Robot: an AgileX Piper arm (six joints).
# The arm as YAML. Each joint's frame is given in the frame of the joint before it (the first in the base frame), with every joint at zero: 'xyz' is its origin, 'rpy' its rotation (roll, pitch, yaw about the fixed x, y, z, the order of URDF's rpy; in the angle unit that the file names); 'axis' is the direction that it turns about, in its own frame. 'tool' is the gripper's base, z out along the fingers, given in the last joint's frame.
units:
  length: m
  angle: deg
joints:
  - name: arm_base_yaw
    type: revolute
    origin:
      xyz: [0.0, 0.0, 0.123]
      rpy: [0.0, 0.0, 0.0]
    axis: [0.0, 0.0, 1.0]
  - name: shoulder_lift
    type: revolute
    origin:
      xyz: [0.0, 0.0, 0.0]
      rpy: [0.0, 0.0, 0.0]
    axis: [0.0, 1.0, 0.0]
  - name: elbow
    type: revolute
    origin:
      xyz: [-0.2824, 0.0, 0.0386]
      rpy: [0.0, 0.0, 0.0]
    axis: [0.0, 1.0, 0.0]
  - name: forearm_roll
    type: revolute
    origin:
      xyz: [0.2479, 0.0, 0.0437]
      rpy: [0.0, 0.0, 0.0]
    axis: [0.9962, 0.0, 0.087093]
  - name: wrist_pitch
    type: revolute
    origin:
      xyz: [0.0, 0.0, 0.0]
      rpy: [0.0, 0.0, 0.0]
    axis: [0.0, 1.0, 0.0]
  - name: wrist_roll
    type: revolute
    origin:
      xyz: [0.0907, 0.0, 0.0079]
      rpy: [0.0, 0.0, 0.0]
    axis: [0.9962, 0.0, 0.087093]
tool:
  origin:
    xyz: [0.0, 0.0, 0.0]
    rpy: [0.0, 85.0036, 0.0]
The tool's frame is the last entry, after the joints.
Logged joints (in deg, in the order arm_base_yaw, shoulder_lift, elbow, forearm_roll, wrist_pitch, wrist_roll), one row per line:
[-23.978 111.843 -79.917 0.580 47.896 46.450]
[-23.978 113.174 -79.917 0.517 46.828 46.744]
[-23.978 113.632 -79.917 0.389 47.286 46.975]
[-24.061 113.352 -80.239 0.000 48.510 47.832]
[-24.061 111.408 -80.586 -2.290 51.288 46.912]
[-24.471 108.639 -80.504 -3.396 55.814 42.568]
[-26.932 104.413 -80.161 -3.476 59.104 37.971]
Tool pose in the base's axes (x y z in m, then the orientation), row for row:
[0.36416 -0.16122 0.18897 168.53 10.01 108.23]
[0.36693 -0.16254 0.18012 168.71 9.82 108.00]
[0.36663 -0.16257 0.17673 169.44 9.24 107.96]
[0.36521 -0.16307 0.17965 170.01 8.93 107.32]
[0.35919 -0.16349 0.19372 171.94 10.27 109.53]
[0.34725 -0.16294 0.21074 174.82 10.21 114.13]
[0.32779 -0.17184 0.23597 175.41 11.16 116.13]
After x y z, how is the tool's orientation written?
As angles about the fixed x, y, z axes (roll, pitch, yaw), in degrees.
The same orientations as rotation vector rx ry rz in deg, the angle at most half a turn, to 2 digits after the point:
[95.62 134.64 4.96]
[96.08 134.63 4.87]
[96.78 135.23 4.53]
[97.96 135.09 4.03]
[95.47 137.00 0.95]
[91.10 141.89 -1.79]
[88.35 142.99 -2.97]

